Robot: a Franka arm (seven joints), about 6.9 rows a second.
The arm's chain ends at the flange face. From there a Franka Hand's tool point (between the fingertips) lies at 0.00 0.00 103.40 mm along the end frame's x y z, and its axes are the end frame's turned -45 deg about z.
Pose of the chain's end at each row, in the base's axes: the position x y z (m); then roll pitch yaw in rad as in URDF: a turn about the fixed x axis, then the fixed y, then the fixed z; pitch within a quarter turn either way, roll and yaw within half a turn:
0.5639 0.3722 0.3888 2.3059 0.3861 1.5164
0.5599 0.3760 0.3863 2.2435 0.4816 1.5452
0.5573 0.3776 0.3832 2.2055 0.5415 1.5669
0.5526 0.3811 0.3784 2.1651 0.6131 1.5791
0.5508 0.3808 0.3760 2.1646 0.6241 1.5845
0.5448 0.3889 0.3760 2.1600 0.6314 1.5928
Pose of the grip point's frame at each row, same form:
0.6391 0.3420 0.3246 2.8018 0.8514 2.3197
0.6400 0.3441 0.3292 2.8552 0.9574 2.4168
0.6404 0.3457 0.3307 2.9032 1.0205 2.4972
0.6385 0.3485 0.3310 2.9850 1.0887 2.6027
0.6370 0.3482 0.3291 3.0051 1.0947 2.6262
0.6315 0.3569 0.3296 3.0149 1.1016 2.6459

